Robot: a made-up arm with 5 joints.
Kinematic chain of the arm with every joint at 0, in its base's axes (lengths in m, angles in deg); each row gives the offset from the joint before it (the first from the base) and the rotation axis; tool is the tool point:
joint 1: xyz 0 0 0.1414 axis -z
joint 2: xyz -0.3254 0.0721 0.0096 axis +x
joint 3: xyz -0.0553 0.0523 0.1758 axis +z
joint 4: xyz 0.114 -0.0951 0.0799 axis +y
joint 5: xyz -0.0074 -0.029 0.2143 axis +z
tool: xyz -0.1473 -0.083 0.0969
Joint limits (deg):
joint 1: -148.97..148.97
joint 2: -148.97..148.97
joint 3: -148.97..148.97
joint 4: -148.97..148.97
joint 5: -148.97..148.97
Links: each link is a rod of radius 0.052 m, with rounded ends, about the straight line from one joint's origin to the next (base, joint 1, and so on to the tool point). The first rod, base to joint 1, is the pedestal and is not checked.
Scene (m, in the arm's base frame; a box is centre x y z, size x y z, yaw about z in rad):
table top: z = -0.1
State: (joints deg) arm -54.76 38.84 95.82 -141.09 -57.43
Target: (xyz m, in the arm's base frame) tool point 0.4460 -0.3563 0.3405
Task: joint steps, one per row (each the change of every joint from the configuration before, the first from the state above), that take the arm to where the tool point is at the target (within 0.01 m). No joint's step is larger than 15 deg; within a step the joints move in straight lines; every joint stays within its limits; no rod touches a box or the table.
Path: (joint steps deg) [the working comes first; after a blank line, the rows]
Joints at the target: -119.25 43.42 51.21 -63.22 -98.29
Straight joint move there: clear.

1: -10.75 0.76 -7.43 12.98 -6.81
2: -10.75 0.77 -7.44 12.98 -6.81
3: -10.75 0.76 -7.43 12.98 -6.81
4: -10.75 0.76 -7.44 12.97 -6.81
5: -10.75 0.76 -7.43 12.98 -6.81
6: -10.74 0.77 -7.44 12.98 -6.81

